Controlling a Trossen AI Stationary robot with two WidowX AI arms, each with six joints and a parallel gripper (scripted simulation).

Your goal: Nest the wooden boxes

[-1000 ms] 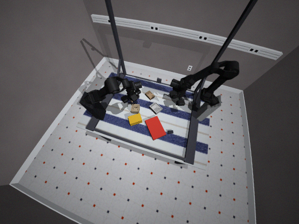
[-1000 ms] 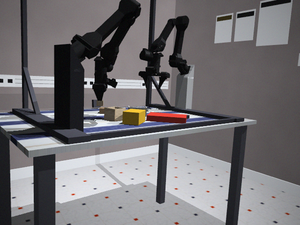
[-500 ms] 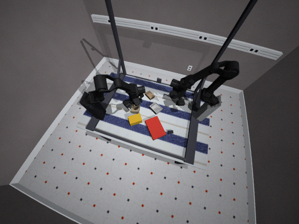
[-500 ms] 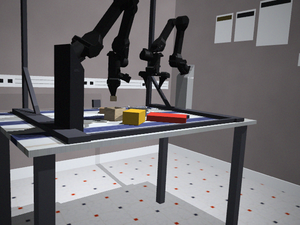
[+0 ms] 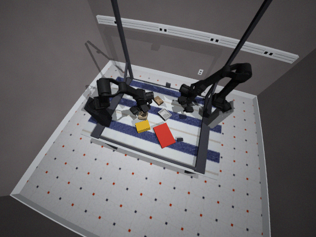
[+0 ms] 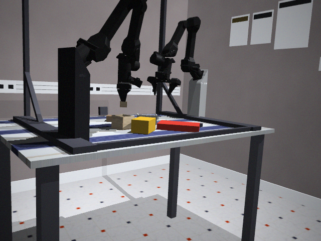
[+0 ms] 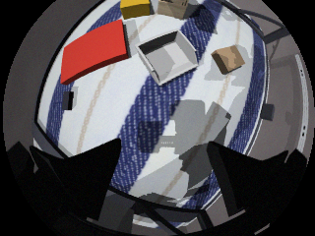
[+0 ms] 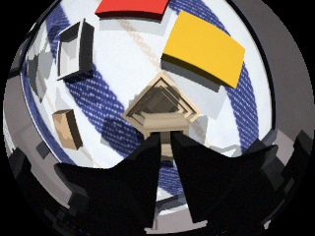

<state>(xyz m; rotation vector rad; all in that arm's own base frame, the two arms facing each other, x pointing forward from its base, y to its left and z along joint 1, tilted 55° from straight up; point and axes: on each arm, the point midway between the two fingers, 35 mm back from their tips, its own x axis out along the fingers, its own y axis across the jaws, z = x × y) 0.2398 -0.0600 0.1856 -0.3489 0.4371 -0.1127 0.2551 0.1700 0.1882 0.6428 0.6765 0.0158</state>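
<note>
My right gripper is now 40 mm above the tiny wooden box. Also, from my right hand: white box 200 mm to the left, 120 mm below, 10 mm behind; then medium wooden box 120 mm below; then brown block 170 mm behind, 140 mm to the left, 130 mm below.
</note>
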